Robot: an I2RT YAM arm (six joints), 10 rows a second.
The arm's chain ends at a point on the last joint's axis. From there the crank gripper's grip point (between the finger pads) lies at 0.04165 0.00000 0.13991 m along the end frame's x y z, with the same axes.
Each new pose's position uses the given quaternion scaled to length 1; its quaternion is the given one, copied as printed.
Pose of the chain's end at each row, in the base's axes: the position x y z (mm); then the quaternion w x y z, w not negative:
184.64 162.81 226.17 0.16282 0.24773 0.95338 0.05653
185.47 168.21 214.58 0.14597 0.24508 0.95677 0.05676
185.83 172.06 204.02 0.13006 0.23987 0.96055 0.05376
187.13 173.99 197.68 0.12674 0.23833 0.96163 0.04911
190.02 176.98 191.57 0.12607 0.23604 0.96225 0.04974
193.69 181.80 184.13 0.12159 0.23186 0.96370 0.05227
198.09 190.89 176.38 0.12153 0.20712 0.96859 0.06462
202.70 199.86 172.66 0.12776 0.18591 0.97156 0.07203
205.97 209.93 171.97 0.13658 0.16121 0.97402 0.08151
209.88 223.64 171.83 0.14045 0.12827 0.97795 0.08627
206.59 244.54 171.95 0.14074 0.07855 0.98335 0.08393
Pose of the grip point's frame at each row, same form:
197.66 187.04 82.81 0.16282 0.24773 0.95338 0.05653
193.57 193.62 71.06 0.14597 0.24508 0.95677 0.05676
188.95 197.56 60.32 0.13006 0.23987 0.96055 0.05376
188.93 198.36 53.76 0.12674 0.23833 0.96163 0.04911
191.57 201.49 47.67 0.12607 0.23604 0.96225 0.04974
193.93 207.15 40.37 0.12159 0.23186 0.96370 0.05227
197.93 218.73 33.08 0.12153 0.20712 0.96859 0.06462
203.77 228.61 29.54 0.12776 0.18591 0.97156 0.07203
208.94 239.99 29.15 0.13658 0.16121 0.97402 0.08151
212.77 253.67 29.00 0.14045 0.12827 0.97795 0.08627
207.67 271.96 28.57 0.14074 0.07855 0.98335 0.08393

